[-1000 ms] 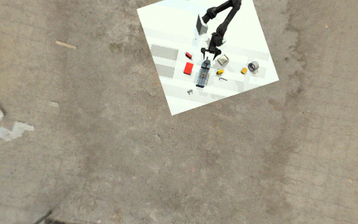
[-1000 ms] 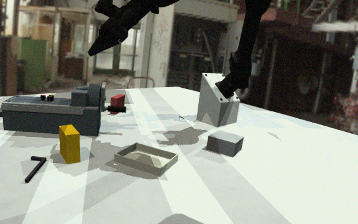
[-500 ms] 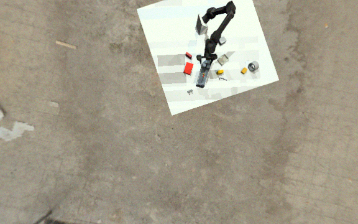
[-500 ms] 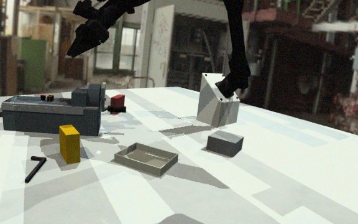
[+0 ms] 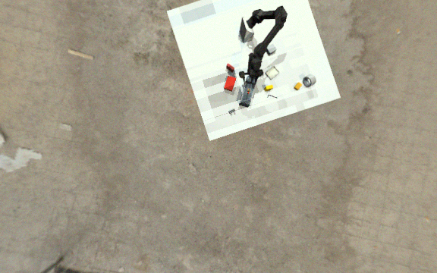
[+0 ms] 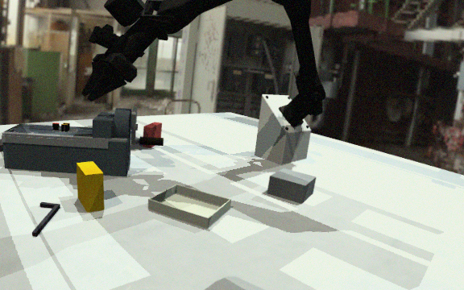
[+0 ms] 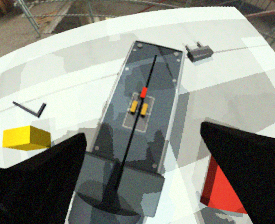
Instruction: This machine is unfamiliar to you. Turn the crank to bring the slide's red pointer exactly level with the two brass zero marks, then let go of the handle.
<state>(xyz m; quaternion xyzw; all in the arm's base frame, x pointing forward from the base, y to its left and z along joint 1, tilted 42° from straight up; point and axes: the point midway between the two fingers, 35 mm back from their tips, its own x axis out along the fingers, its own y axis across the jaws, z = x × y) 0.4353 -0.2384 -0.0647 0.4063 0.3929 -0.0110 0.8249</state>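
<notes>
Now: gripper tip 10 cm to the right of the dark crank handle, 10 cm past it and 8 cm above it. From my gripper tip the other things lie so: flat red block: 13 cm below, 12 cm to the right, 11 cm behind; red pointer: 6 cm below, 6 cm ahead, 3 cm to the right; yellow block: 18 cm to the left, 11 cm below, 9 cm ahead.
</notes>
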